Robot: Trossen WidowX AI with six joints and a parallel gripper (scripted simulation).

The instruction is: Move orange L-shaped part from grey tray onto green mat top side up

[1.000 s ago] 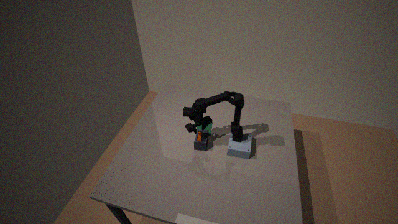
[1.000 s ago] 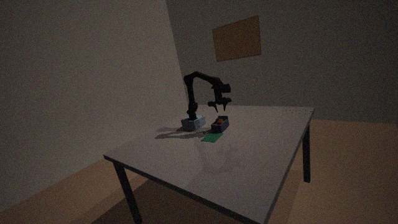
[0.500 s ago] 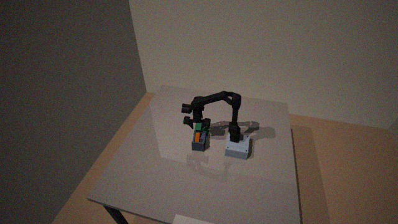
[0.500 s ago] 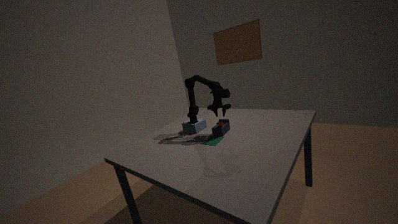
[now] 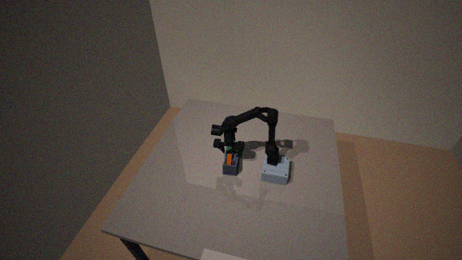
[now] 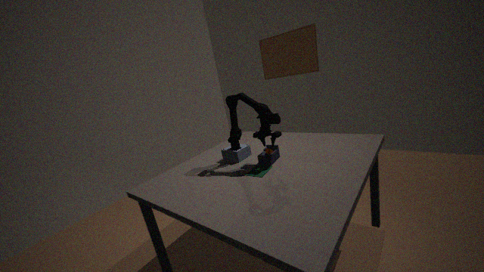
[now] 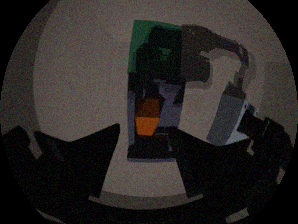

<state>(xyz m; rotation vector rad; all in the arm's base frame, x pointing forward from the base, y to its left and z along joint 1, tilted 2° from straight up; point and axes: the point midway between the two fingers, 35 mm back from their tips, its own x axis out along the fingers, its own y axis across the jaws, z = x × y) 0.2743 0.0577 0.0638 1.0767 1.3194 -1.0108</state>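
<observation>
My gripper tip is now 30 mm past the orange L-shaped part, 30 mm to the right of it and 70 mm above it. The rest, counted from my gripper tip: green mat: 20 mm ahead, 150 mm to the right, 120 mm below.
</observation>
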